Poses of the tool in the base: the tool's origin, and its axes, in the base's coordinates. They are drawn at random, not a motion.
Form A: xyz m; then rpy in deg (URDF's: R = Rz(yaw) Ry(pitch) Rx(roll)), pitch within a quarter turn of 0, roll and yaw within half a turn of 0.
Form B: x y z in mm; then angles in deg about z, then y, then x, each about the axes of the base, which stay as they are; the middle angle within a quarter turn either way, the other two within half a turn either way. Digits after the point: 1 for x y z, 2 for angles.
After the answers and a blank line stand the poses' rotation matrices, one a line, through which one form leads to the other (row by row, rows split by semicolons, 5 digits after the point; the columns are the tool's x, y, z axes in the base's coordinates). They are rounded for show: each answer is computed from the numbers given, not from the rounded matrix.
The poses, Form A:
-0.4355 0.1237 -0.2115 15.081 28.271 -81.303
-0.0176 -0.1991 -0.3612 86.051 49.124 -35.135
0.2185 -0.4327 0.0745 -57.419 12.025 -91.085
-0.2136 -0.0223 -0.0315 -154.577 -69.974 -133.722
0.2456 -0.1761 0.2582 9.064 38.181 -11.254
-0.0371 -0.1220 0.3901 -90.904 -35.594 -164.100
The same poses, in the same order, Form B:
-435.5 123.7 -211.5 -82.21 -10.84 30.02
-17.6 -199.1 -361.2 -50.81 -32.11 86.95
218.5 -432.7 74.5 -91.96 57.18 13.67
-213.6 -22.3 -31.5 104.26 -16.04 108.77
245.6 -176.1 258.2 -20.50 34.61 19.42
-37.1 -122.0 390.1 144.20 15.37 90.76

0.13317 0.97309 -0.18804; -0.87059 0.02418 -0.49141; -0.47364 0.22915 0.85038
0.53519 0.65653 -0.53155; -0.37662 -0.37780 -0.84583; -0.75613 0.65287 0.04507
-0.01852 0.54172 0.84036; -0.97788 0.16532 -0.12812; -0.20834 -0.82414 0.52668
-0.23669 -0.93149 -0.27623; -0.24749 0.33273 -0.90997; 0.93954 -0.14701 -0.30929
0.77095 0.28823 0.56795; -0.15341 0.94952 -0.27364; -0.61815 0.12383 0.77625
-0.78205 -0.56402 0.26509; -0.22277 -0.14426 -0.96414; 0.58204 -0.81306 -0.01283

